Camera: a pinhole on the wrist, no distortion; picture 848 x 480 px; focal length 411.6 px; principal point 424.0 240.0 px. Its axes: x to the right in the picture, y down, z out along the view. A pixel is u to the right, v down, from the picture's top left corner.
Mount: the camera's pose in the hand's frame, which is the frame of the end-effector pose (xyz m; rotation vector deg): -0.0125 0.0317 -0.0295 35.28 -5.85 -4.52
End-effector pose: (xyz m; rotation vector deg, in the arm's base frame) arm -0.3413 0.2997 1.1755 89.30 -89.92 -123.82
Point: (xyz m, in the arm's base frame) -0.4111 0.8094 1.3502
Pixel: 148 364
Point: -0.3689 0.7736 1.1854
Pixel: 261 249
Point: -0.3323 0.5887 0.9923
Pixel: 451 100
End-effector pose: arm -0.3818 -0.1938 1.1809 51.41 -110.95 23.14
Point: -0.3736 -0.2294 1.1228
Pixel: 376 194
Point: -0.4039 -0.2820 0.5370
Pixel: 39 345
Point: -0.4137 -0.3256 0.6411
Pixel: 119 333
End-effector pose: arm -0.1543 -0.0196 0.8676 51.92 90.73 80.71
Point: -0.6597 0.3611 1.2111
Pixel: behind the camera
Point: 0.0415 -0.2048 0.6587
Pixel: 177 42
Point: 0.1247 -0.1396 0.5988
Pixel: 291 117
